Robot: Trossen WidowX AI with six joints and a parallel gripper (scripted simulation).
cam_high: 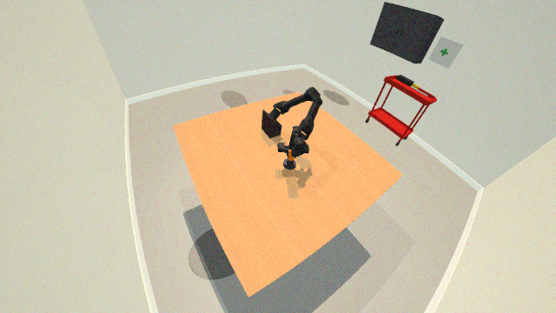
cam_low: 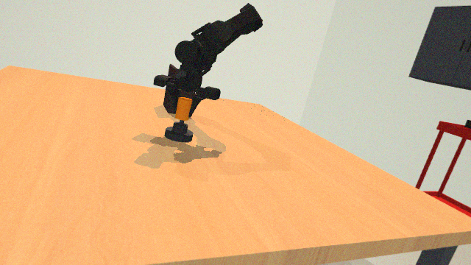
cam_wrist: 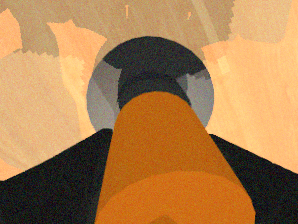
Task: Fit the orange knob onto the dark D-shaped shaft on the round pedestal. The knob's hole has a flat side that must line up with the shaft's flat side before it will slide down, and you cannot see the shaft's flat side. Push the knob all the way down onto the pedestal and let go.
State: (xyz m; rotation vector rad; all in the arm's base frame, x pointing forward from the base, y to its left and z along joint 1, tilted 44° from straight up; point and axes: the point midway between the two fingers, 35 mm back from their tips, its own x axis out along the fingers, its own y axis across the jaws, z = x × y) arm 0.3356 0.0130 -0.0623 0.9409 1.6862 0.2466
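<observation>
The orange knob is 2 cm above my gripper tip. The rest, counted from my gripper tip: round dark pedestal 4 cm below.
</observation>
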